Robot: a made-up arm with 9 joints.
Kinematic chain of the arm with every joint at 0, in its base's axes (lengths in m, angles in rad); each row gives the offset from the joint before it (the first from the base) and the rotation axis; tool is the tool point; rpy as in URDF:
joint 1: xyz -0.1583 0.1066 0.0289 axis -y
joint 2: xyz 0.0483 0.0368 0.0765 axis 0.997 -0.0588 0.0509
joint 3: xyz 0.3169 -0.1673 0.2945 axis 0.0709 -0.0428 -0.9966
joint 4: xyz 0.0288 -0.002 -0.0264 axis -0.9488 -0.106 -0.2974
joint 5: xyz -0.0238 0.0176 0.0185 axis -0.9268 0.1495 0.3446
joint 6: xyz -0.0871 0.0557 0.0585 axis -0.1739 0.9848 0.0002
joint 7: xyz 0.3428 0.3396 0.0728 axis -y
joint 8: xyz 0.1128 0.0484 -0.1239 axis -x
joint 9: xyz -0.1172 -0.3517 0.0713 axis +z
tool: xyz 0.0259 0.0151 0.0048 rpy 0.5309 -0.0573 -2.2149
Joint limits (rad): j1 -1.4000..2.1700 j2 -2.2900..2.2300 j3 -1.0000..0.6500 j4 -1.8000..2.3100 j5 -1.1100..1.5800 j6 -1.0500..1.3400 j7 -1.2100..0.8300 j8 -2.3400..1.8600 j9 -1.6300..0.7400
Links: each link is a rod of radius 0.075 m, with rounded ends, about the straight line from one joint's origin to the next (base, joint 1, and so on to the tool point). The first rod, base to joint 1, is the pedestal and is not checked.
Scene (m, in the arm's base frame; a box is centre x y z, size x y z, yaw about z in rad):
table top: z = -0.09
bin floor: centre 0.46 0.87 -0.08 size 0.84 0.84 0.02 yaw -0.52
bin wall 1: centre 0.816 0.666 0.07 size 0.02 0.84 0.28 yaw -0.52
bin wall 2: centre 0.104 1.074 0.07 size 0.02 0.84 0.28 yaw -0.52
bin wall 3: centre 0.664 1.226 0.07 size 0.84 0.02 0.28 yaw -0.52
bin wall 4: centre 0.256 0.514 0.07 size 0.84 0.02 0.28 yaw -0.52
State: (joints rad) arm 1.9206 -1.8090 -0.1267 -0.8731 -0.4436 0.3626 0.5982 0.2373 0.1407
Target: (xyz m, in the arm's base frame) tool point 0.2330 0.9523 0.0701
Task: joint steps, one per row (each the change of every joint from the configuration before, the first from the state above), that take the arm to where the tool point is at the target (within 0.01 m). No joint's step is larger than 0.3 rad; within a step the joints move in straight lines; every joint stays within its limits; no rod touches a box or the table.
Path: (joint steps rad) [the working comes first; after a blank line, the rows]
Joints at the target: 0.9668 -1.9512 -0.3244 -1.5981 -0.9523 1.3036 0.7927 -1.3687 0.0374
Straight joint move there: touches bin wall 4.

1: -0.0480 -0.0706 -0.0652 -0.1524 -0.1499 0.0499 -0.0738 -0.2493 0.0699
2: -0.0481 -0.0707 -0.0652 -0.1525 -0.1499 0.0499 -0.0738 -0.2492 0.0698
3: -0.0480 -0.0706 -0.0651 -0.1524 -0.1499 0.0499 -0.0739 -0.2493 0.0699
4: -0.0481 -0.0706 -0.0652 -0.1524 -0.1499 0.0499 -0.0738 -0.2493 0.0699
5: -0.2539 0.0468 0.0210 -0.0384 0.0303 0.2471 0.1633 -0.2029 -0.1276
6: -0.2539 0.0467 0.0210 -0.0385 0.0303 0.2472 0.1632 -0.2030 -0.1276
7: -0.2538 0.0468 0.0210 -0.0384 0.0303 0.2471 0.1633 -0.2030 -0.1276

